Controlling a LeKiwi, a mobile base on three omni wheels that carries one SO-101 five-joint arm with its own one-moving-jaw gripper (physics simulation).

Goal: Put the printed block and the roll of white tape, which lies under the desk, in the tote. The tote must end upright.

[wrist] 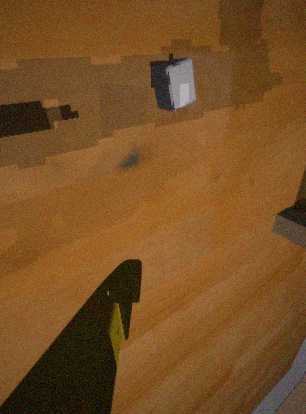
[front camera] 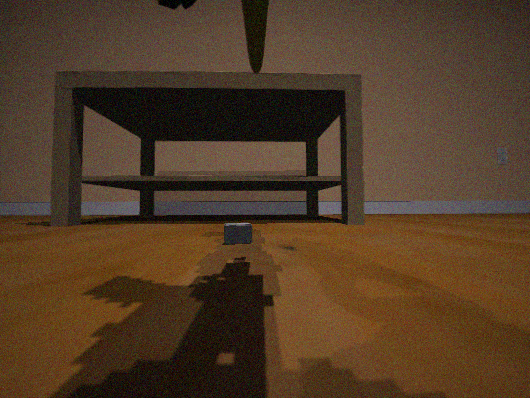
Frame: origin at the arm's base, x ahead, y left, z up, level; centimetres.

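Seen in the pictures: hand at its tool point: (wrist: 140, 275) (front camera: 256, 67).
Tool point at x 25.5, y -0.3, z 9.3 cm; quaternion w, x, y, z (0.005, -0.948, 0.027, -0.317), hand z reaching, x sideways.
Observation:
A point is followed by its place in that frame.
A small blue-grey block with a lighter top (front camera: 238, 234) @[x 38.7, y 2.3, z -7.5 cm] (wrist: 181, 84) @[x 40.1, y 2.7, z -6.1 cm] sits on the wooden floor in front of the desk (front camera: 210, 80) @[x 70.9, y 13.0, z 33.4 cm]. My gripper (front camera: 256, 62) (wrist: 135, 275) is open and empty. One jaw shows in the wrist view, at the lower left, with the block well beyond its tip. In the front view, a jaw hangs from the top edge, its tip level with the desk top. The white tape and the tote do not show in either view.
The desk has front legs (front camera: 355, 165) @[x 70.8, y -29.5, z 8.5 cm] and a low shelf (front camera: 210, 179) @[x 75.9, y 13.8, z 4.9 cm]. A desk leg's foot (wrist: 292, 229) @[x 70.8, y -28.8, z -4.7 cm] is at the right of the wrist view. A pale baseboard (front camera: 440, 207) @[x 153.7, y -125.2, z -4.7 cm] (wrist: 287, 382) @[x 141.6, y -204.8, z -5.0 cm] runs along the wall. A dark smudge (front camera: 289, 247) (wrist: 131, 160) marks the floor near the block.

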